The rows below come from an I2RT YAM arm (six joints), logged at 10 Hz.
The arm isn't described. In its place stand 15 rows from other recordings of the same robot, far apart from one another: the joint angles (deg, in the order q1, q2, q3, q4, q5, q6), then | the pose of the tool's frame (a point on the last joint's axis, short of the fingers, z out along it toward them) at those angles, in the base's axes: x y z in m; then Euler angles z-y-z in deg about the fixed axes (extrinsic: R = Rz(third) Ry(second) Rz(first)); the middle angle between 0 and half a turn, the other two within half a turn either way.
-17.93, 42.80, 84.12, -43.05, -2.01, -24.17 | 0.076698, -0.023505, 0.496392, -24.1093, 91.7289, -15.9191
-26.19, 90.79, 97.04, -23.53, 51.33, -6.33 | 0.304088, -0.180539, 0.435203, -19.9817, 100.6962, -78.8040
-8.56, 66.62, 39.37, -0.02, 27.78, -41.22 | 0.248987, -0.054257, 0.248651, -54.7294, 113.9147, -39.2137
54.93, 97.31, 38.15, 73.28, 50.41, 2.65 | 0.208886, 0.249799, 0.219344, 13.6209, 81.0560, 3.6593
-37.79, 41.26, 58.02, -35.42, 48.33, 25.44 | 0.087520, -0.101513, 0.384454, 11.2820, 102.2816, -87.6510
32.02, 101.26, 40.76, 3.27, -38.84, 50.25 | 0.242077, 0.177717, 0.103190, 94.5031, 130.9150, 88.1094
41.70, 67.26, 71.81, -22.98, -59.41, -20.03 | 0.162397, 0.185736, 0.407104, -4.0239, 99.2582, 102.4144
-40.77, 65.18, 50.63, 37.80, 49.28, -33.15 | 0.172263, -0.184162, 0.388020, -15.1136, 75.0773, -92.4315
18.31, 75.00, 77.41, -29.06, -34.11, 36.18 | 0.265640, 0.108933, 0.392342, 51.8983, 111.8004, 55.4653
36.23, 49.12, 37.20, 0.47, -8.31, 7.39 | 0.163434, 0.126126, 0.299527, 9.0668, 101.3282, 44.7063
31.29, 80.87, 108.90, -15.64, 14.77, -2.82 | 0.237213, 0.133551, 0.565515, 0.3855, 78.0256, 16.1837
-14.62, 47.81, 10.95, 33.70, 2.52, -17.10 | 0.177758, -0.047986, 0.204106, -17.2391, 93.1569, -17.1438
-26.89, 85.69, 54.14, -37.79, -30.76, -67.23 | 0.255500, -0.109152, 0.201827, -13.6302, 143.5191, 32.4503
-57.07, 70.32, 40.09, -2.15, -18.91, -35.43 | 0.153154, -0.215245, 0.232906, -23.8168, 120.4395, -34.9904
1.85, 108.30, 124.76, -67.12, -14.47, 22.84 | 0.389123, 0.021469, 0.407219, 39.7939, 138.4921, 24.0004
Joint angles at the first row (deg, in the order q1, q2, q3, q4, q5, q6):
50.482, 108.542, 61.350, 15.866, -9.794, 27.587
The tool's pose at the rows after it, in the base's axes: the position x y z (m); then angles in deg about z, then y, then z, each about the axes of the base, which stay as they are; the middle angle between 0 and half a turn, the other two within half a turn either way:
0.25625, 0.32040, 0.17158, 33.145, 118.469, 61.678
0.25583, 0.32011, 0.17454, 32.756, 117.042, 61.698
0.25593, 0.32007, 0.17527, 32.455, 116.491, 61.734
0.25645, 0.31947, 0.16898, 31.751, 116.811, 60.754
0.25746, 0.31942, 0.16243, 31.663, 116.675, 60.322
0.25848, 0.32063, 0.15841, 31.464, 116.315, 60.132
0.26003, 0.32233, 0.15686, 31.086, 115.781, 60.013
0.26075, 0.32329, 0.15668, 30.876, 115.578, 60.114
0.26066, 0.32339, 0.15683, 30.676, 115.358, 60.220
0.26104, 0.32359, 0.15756, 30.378, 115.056, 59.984
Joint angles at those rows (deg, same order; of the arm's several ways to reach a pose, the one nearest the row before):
50.501, 108.658, 61.381, 18.346, -9.812, 27.764
50.508, 108.259, 60.969, 19.800, -9.953, 27.617
50.485, 108.203, 60.833, 20.432, -10.055, 27.385
50.450, 108.942, 60.270, 21.484, -9.186, 27.063
50.362, 109.918, 59.761, 23.132, -8.891, 27.155
50.373, 110.776, 59.687, 24.441, -8.739, 27.104
50.363, 111.446, 59.966, 25.379, -8.682, 26.856
50.362, 111.705, 60.200, 25.601, -8.789, 26.632
50.371, 111.709, 60.142, 25.879, -8.892, 26.424
50.364, 111.704, 60.188, 26.147, -8.707, 26.272

